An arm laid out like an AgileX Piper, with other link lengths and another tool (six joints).
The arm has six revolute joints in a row. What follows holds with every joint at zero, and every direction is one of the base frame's.
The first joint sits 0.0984 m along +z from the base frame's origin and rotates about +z.
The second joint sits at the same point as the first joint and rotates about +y.
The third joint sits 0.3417 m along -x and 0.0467 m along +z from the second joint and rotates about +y.
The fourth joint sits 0.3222 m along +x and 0.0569 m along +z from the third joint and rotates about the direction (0.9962, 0, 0.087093).
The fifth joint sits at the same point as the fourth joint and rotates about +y.
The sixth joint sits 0.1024 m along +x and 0.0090 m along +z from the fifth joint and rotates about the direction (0.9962, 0, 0.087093).
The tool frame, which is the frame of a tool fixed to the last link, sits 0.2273 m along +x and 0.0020 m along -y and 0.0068 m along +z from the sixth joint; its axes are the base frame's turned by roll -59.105, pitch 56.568 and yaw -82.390 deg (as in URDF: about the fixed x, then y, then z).
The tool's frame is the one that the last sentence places.
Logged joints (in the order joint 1, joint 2, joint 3, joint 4, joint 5, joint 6), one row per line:
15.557, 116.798, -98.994, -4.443, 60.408, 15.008
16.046, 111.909, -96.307, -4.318, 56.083, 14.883
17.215, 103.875, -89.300, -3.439, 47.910, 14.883
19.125, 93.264, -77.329, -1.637, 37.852, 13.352
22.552, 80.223, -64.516, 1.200, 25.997, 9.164
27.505, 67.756, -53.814, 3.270, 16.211, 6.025
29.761, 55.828, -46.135, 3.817, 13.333, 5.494
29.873, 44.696, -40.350, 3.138, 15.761, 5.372
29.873, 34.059, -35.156, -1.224, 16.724, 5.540
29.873, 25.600, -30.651, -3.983, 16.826, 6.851
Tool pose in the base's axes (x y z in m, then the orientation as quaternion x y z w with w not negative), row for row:
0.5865, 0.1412, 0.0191, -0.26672, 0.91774, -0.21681, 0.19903
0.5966, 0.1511, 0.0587, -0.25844, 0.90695, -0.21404, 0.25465
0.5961, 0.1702, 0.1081, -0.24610, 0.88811, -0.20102, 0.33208
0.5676, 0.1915, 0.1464, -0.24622, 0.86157, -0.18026, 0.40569
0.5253, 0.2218, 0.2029, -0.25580, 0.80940, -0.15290, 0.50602
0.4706, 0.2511, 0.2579, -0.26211, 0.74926, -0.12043, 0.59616
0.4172, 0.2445, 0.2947, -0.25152, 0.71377, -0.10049, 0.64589
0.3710, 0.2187, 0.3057, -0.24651, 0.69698, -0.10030, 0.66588
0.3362, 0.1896, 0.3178, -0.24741, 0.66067, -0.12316, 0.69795
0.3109, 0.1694, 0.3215, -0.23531, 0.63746, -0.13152, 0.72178
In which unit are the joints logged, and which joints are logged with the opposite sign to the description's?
The joints are logged in degrees. Opposite sign: none.
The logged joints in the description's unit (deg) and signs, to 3 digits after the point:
15.557, 116.798, -98.994, -4.443, 60.408, 15.008
16.046, 111.909, -96.307, -4.318, 56.083, 14.883
17.215, 103.875, -89.300, -3.439, 47.910, 14.883
19.125, 93.264, -77.329, -1.637, 37.852, 13.352
22.552, 80.223, -64.516, 1.200, 25.997, 9.164
27.505, 67.756, -53.814, 3.270, 16.211, 6.025
29.761, 55.828, -46.135, 3.817, 13.333, 5.494
29.873, 44.696, -40.350, 3.138, 15.761, 5.372
29.873, 34.059, -35.156, -1.224, 16.724, 5.540
29.873, 25.600, -30.651, -3.983, 16.826, 6.851

